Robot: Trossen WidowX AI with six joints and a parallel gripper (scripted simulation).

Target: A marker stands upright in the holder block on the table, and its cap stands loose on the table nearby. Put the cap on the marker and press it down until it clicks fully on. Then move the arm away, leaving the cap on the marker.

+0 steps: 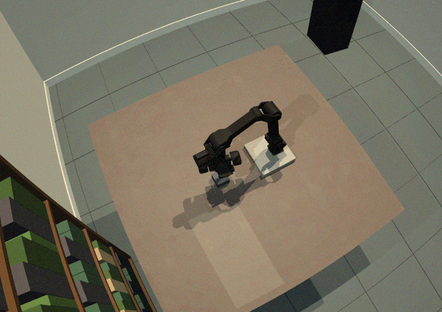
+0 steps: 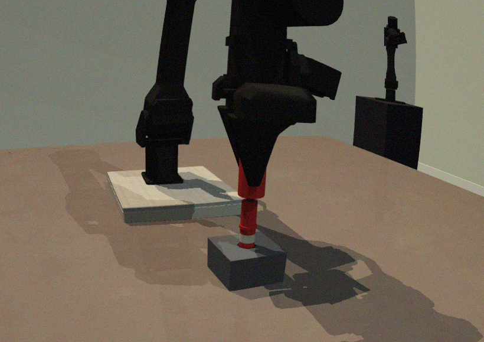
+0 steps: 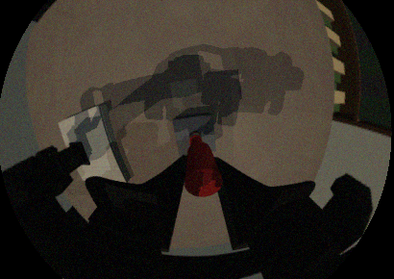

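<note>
The dark grey holder block lies 90 mm below my gripper tip. Round my gripper tip: red cap (10 mm above).
</note>
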